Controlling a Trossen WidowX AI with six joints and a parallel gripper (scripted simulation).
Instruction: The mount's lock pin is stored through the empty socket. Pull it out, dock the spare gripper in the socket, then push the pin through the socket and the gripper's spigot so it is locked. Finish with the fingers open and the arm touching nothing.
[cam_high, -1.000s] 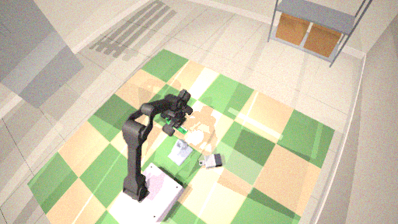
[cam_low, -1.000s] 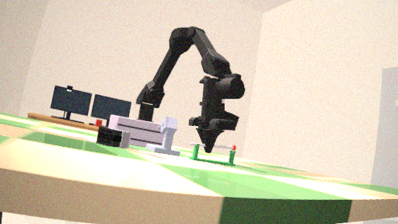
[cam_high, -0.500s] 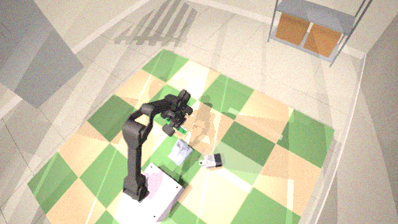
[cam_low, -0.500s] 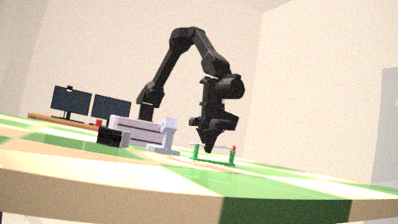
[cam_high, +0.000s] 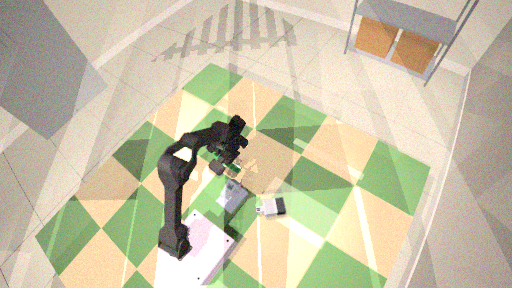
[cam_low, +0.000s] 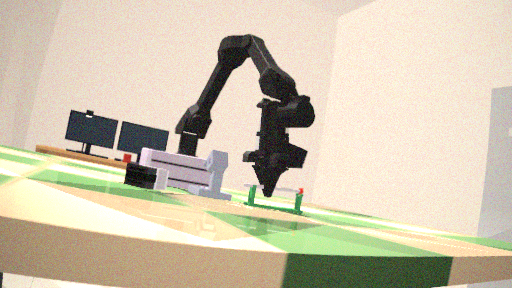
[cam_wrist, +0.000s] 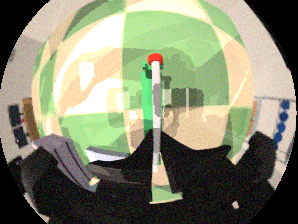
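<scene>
My gripper tip is now 40 mm past the spare gripper and 260 mm to the left of it. Also, from my gripper tip: socket (90 mm behind, 110 mm to the right, 30 mm above).
</scene>
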